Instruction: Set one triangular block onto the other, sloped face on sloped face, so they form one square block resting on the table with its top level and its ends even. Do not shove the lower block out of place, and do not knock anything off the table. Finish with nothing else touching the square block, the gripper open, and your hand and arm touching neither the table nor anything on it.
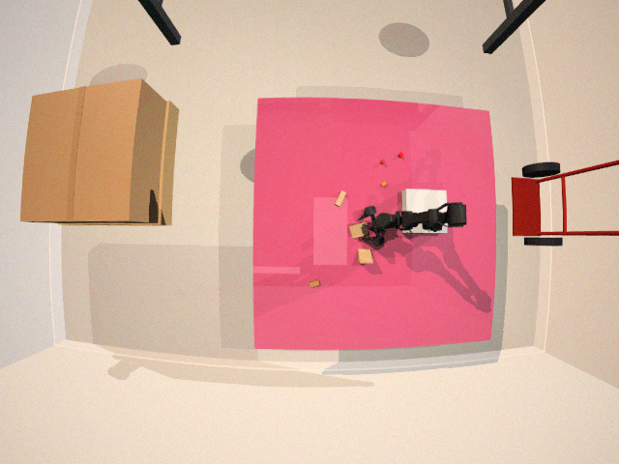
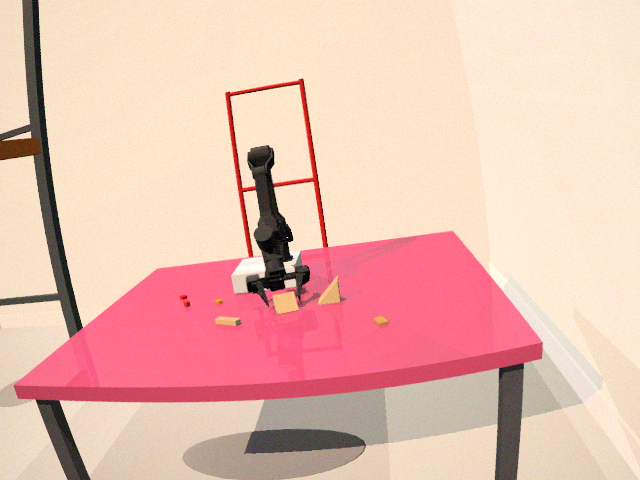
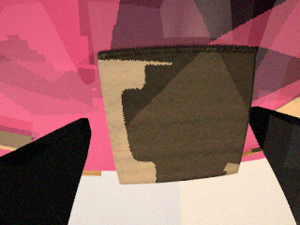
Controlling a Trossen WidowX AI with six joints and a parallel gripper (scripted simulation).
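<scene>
Right now the triangular block is 10 mm above my gripper tip. The rest, counted from my gripper tip: orange cube (120 mm behind, 230 mm to the right, 10 mm below).
</scene>
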